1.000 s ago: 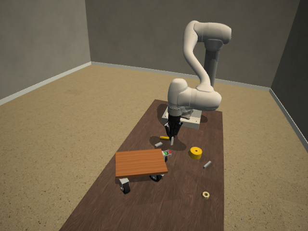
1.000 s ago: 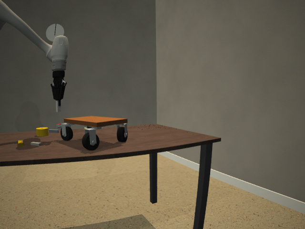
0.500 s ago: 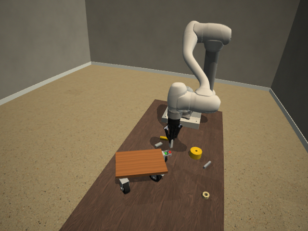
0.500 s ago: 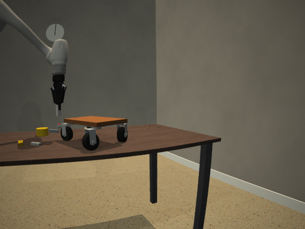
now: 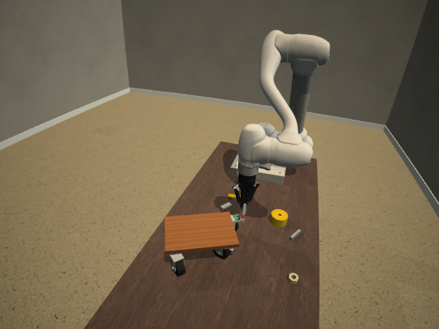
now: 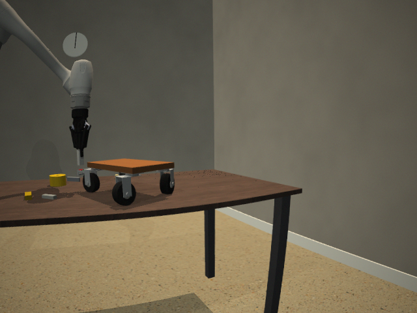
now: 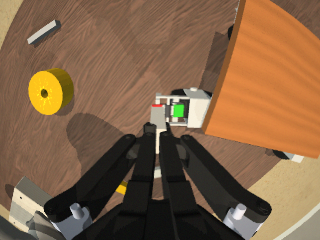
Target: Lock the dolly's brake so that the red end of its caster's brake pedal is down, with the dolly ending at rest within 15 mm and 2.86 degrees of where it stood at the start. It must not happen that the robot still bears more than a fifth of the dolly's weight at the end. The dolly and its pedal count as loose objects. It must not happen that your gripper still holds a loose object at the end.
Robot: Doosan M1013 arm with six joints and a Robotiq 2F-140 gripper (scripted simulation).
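The brake pedal is 10 mm ahead of my hand, 10 mm to the right of it and 60 mm below it. Round my hand: grey block (70 mm behind, 260 mm to the left, 130 mm below); yellow cylinder (140 mm behind, 160 mm to the left, 120 mm below).
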